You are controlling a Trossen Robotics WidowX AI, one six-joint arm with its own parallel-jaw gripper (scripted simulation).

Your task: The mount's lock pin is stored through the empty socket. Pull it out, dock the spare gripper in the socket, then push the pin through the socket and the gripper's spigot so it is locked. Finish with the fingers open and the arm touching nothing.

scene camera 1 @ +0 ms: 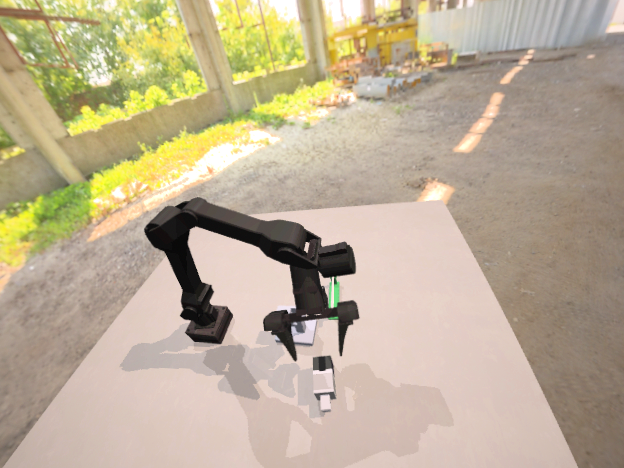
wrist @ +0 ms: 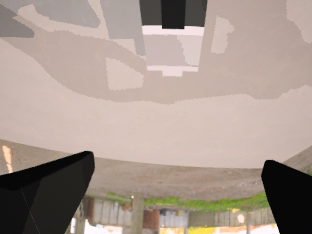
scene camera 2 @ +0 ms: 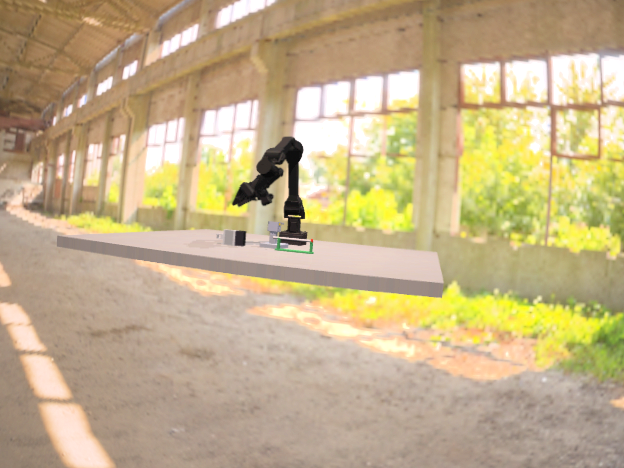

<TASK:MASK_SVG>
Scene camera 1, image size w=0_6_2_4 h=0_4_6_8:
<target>my gripper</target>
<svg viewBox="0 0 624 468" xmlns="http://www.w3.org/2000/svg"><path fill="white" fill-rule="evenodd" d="M320 279L292 283L296 313L288 314L287 310L273 311L263 320L264 331L272 331L271 335L276 335L295 362L297 357L291 333L291 323L338 317L339 355L342 356L348 325L352 325L354 320L360 319L357 304L354 300L337 302L337 307L329 308L325 287L321 286Z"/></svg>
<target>spare gripper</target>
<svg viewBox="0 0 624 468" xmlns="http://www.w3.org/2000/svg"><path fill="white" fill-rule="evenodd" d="M314 357L314 394L317 400L321 400L321 411L331 412L331 399L337 399L333 362L331 356Z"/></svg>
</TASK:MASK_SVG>
